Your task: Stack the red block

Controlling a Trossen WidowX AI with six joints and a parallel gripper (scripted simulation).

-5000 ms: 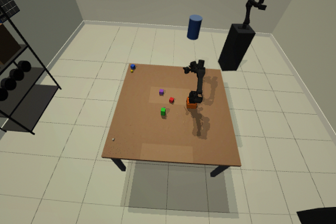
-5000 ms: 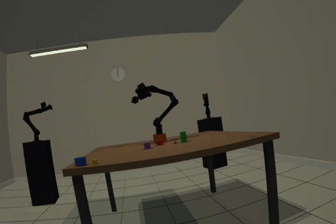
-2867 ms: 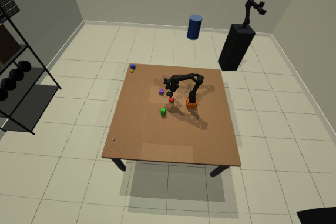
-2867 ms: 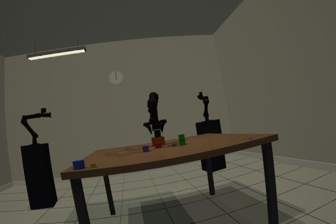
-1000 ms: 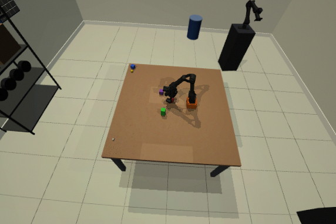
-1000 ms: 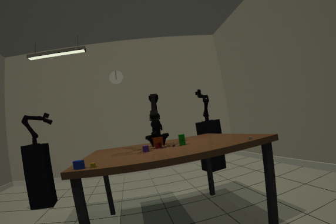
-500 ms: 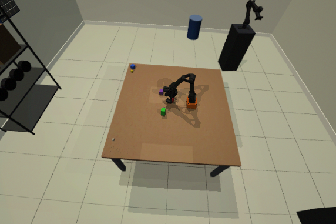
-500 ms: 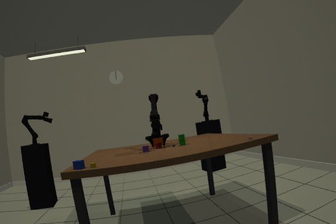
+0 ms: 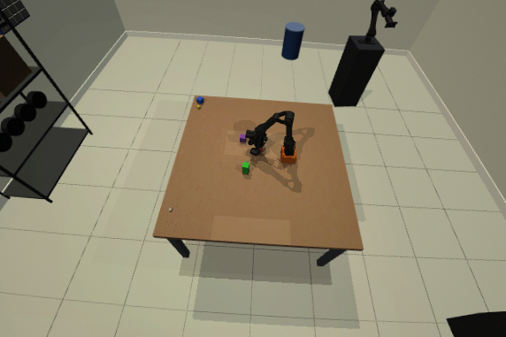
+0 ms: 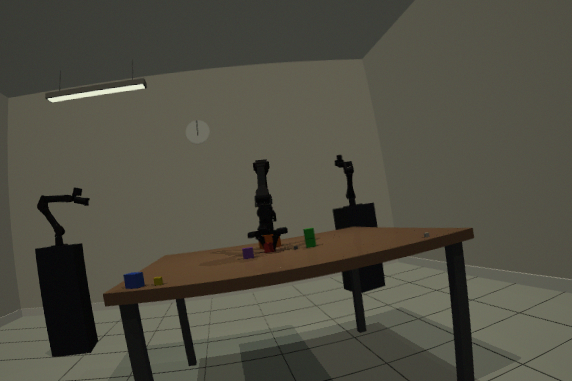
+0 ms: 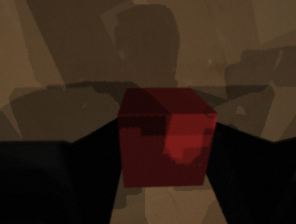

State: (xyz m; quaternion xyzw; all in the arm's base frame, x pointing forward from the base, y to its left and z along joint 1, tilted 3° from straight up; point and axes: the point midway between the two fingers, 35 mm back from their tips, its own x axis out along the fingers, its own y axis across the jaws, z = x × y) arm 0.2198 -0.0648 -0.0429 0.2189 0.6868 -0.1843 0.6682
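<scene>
Now: gripper tip 100 mm to the right of the small grey object and 100 mm short of it. The rest, counted from my gripper tip: red block: 20 mm above; then blue block: 600 mm to the right, 470 mm ahead, 20 mm above; then purple block: 130 mm to the right, 110 mm ahead, 20 mm above.
</scene>
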